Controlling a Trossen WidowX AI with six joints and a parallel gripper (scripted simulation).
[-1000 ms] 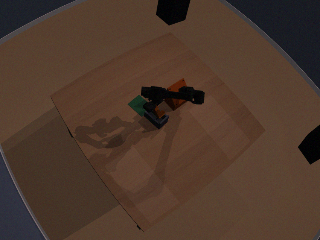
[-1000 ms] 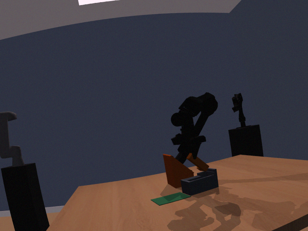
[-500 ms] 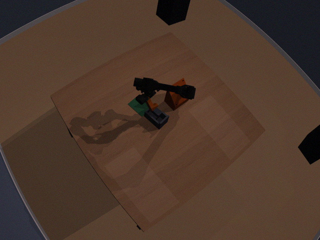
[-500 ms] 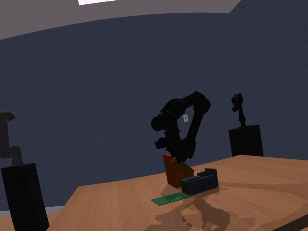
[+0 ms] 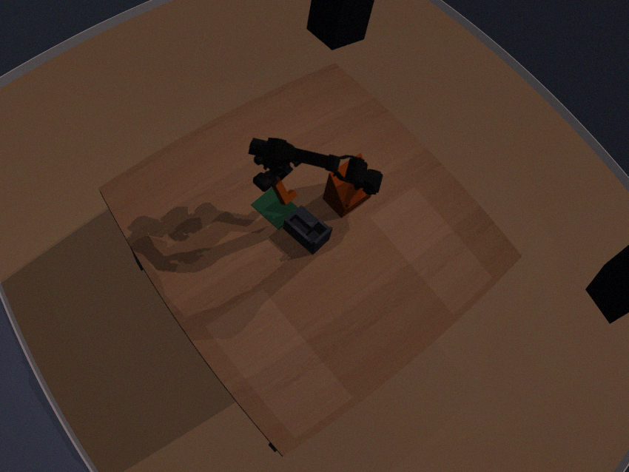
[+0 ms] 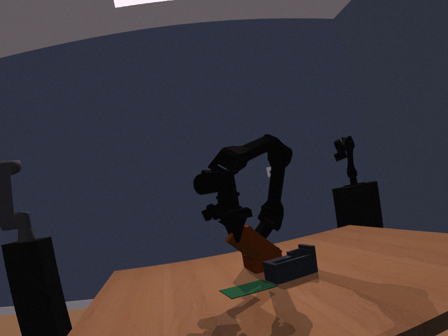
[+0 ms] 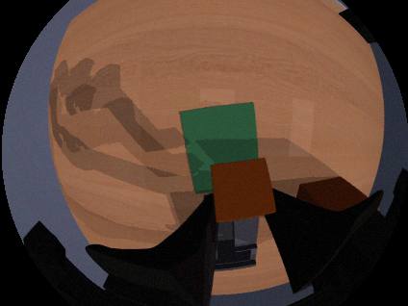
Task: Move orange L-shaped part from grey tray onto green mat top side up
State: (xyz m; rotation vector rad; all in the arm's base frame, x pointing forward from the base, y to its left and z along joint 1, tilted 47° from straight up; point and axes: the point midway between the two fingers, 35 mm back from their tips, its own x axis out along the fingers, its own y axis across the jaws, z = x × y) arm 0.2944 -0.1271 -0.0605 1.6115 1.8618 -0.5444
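The green mat lies 10 mm to the left of my gripper tip and 170 mm below it. Also, from my gripper tip: orange L-shaped part 20 mm behind, 30 mm to the left, 30 mm below.
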